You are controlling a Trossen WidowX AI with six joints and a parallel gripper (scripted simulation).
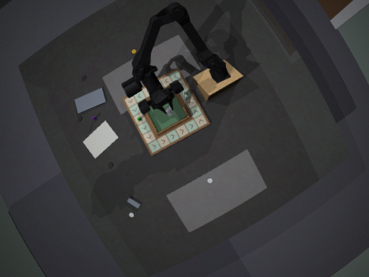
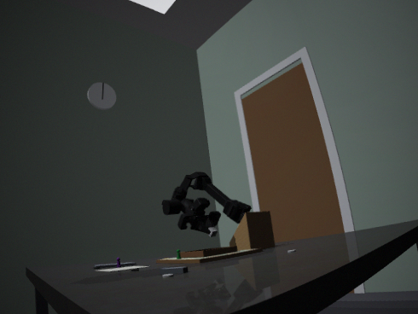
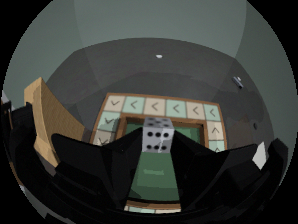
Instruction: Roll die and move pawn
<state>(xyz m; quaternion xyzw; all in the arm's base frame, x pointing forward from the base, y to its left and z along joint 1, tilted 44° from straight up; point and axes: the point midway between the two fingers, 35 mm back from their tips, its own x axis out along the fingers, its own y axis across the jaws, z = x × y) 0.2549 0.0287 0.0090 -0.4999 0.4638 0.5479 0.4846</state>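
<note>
My gripper tip is now 130 mm short of the green pawn, 40 mm to the left of it and 70 mm above it. Also, from my gripper tip: green dice tray: 20 mm ahead, 20 mm to the right, 90 mm below; white card: 340 mm ahead, 40 mm to the right, 90 mm below; white die: right at my gripper tip.
</note>
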